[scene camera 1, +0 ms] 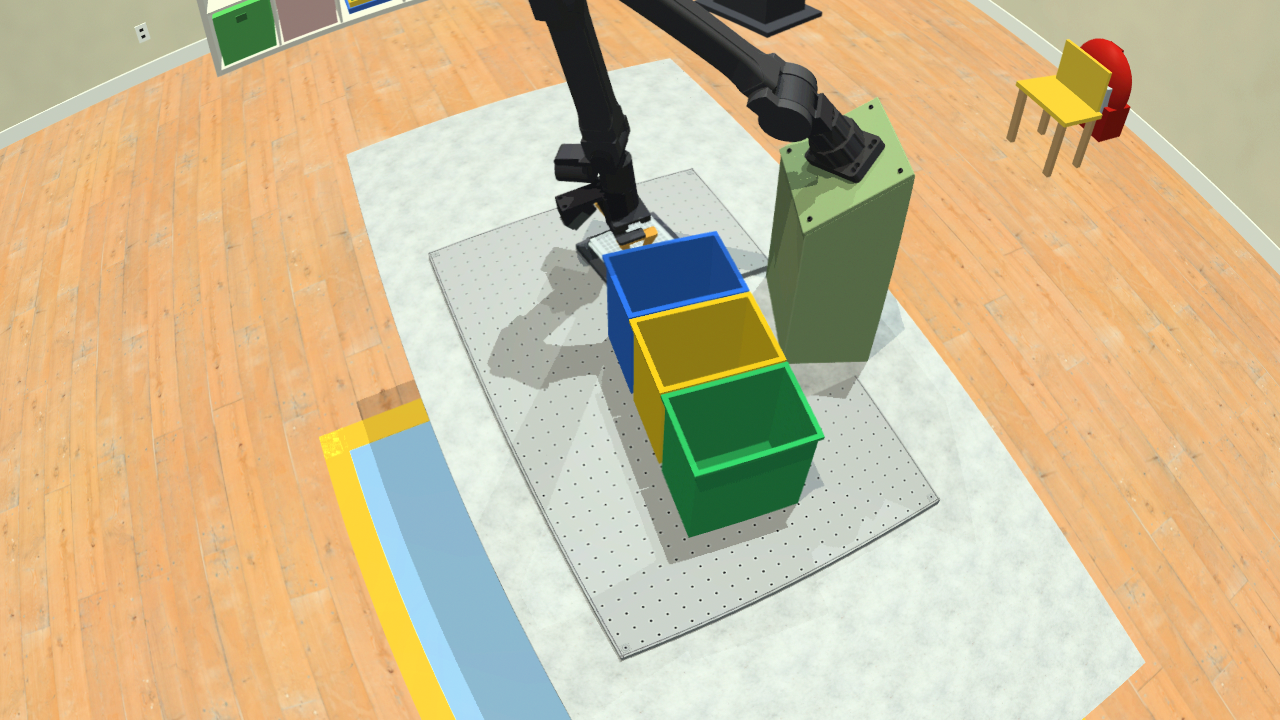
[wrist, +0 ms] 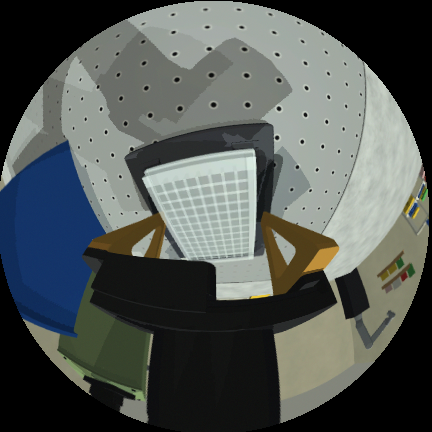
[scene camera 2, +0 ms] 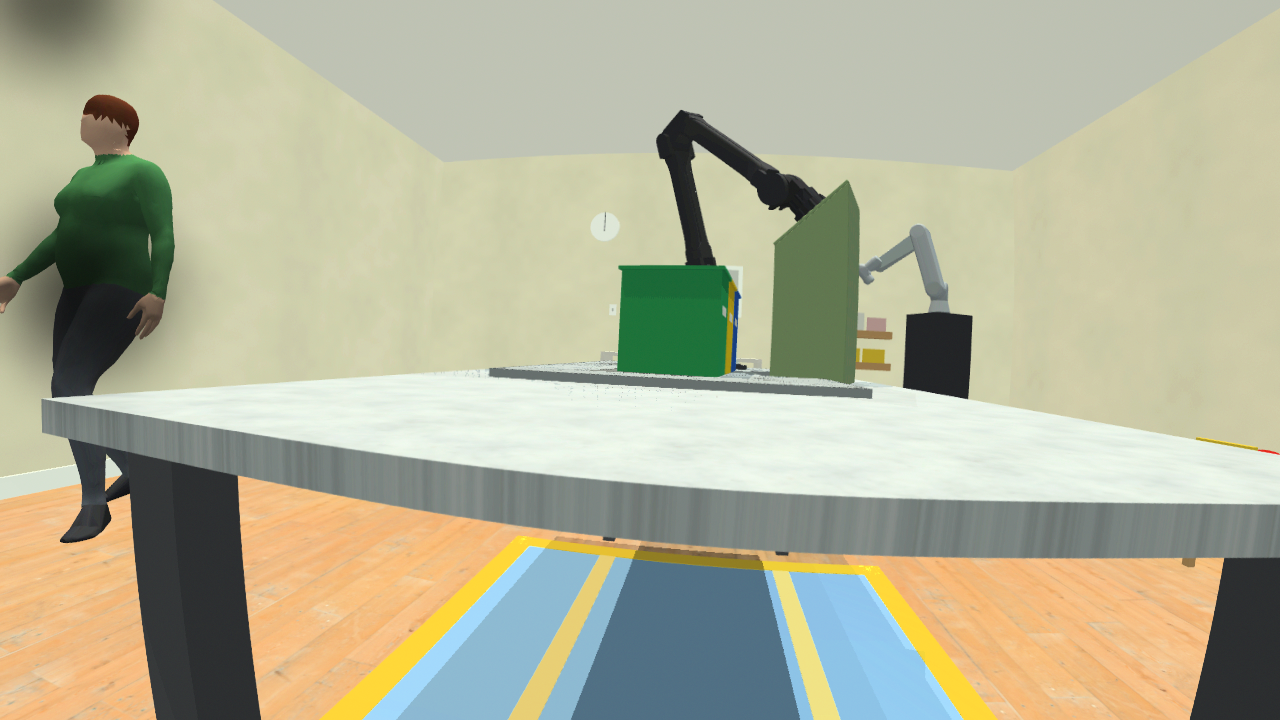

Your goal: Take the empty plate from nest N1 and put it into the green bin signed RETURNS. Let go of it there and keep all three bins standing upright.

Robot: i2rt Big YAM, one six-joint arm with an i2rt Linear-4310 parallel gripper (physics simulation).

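Frame: origin at the arm's base, x down, y right, z back, level; metres.
Where they show: gripper, fingertip midpoint: [scene camera 1: 628, 244] [wrist: 213, 216]; arm's base, link origin: [scene camera 1: 847, 153] [scene camera 2: 822, 222].
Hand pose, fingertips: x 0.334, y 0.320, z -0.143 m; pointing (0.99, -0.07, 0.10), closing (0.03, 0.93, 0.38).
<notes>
Things, the pixels of their top centre, and the offset from my fingertips. "*": a spot on its surface instead. Level surfaces: height alone.
- pale gridded plate, top centre: [wrist: 210, 228] [scene camera 1: 632, 239] dx -0.010, dy -0.004, dz +0.005 m
- dark nest, top centre: [wrist: 210, 220] [scene camera 1: 632, 244] dx +0.002, dy -0.005, dz +0.005 m
- green bin, top centre: [scene camera 1: 744, 416] [scene camera 2: 678, 272] dx -0.164, dy -0.448, dz -0.226 m
- yellow bin, surface spot: [scene camera 1: 646, 394] * dx -0.073, dy -0.290, dz -0.243 m
- blue bin, top centre: [scene camera 1: 675, 271] dx -0.164, dy -0.210, dz -0.109 m
- perforated board, surface height: dx +0.016 m
The pale gridded plate [scene camera 1: 605, 241] [wrist: 210, 205] sits in a dark nest [wrist: 200, 141] behind the blue bin; the nest's label is not readable. My gripper [scene camera 1: 629, 240] [wrist: 213, 216] is open, pointing down, with its orange fingers on either side of the plate and nothing held. In the wrist view the plate's near end shows between the fingers; finger height against the plate is hard to tell. The green bin [scene camera 1: 747, 497] [scene camera 2: 671, 322] stands upright at the near end of the row; its sign is not readable.
The yellow bin [scene camera 1: 646, 394] and the blue bin [scene camera 1: 619, 331] [wrist: 45, 240] stand upright between the green bin and my gripper. The tall green pedestal [scene camera 1: 832, 286] [scene camera 2: 810, 313] carries my arm beside the bins. A perforated board [scene camera 1: 554, 501] lies under them. A person [scene camera 2: 111, 223] stands at the left.
</notes>
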